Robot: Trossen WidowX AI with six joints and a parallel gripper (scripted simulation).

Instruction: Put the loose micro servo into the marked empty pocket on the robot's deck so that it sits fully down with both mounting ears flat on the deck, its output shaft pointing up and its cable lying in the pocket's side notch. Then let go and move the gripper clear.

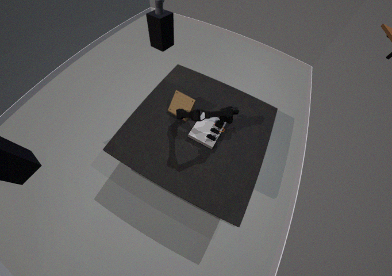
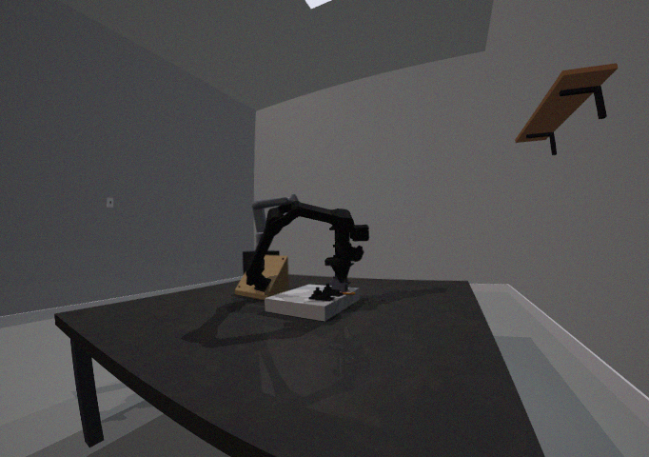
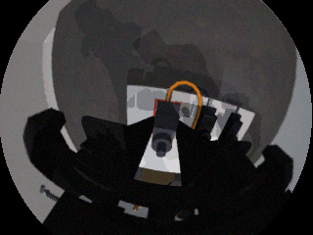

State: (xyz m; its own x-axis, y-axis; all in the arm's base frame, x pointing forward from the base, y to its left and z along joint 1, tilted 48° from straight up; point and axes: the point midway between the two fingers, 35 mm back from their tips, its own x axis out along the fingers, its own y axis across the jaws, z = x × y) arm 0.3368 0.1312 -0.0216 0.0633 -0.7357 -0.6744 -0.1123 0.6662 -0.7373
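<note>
The white deck is 11 cm behind my gripper tip, 9 cm to the right of it and 6 cm below it.
</note>
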